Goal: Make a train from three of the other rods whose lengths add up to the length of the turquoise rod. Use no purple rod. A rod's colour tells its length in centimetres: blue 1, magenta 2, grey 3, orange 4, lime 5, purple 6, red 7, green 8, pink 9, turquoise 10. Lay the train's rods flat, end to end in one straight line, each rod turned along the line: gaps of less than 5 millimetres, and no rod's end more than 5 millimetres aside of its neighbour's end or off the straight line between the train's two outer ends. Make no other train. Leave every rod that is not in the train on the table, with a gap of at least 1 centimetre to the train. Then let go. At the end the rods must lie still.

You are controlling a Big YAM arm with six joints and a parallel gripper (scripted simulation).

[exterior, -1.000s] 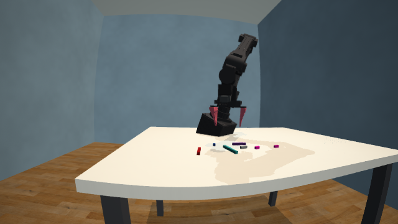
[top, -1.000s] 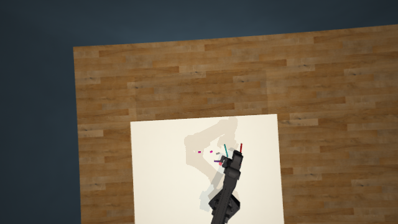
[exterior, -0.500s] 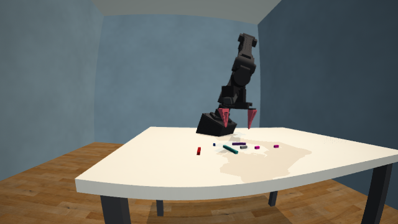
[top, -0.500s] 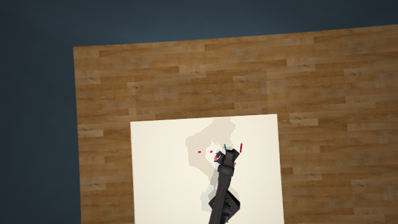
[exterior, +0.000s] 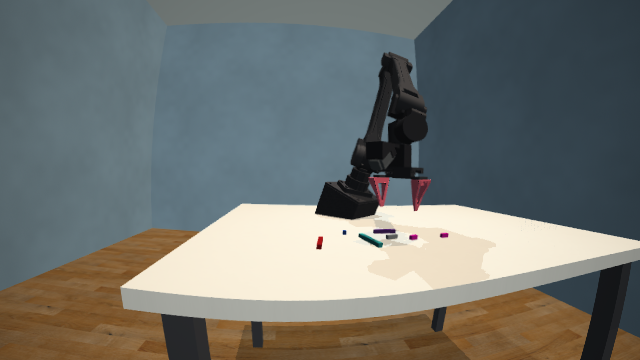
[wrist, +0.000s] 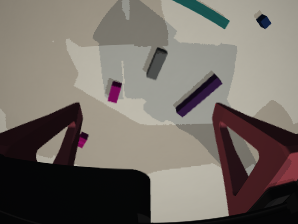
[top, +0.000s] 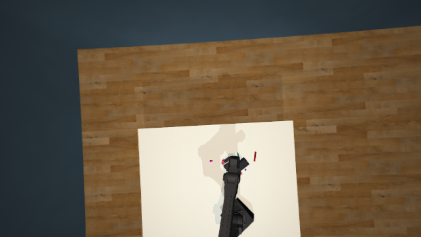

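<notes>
Now: the grey rod 8 cm below my hand, 1 cm to the right of it and 1 cm behind it. From my hand the other things lie so: blue rod (10 cm to the right, 8 cm below, 8 cm behind); then turquoise rod (8 cm to the right, 8 cm below); then purple rod (8 cm below, 6 cm behind, 1 cm to the left).
</notes>
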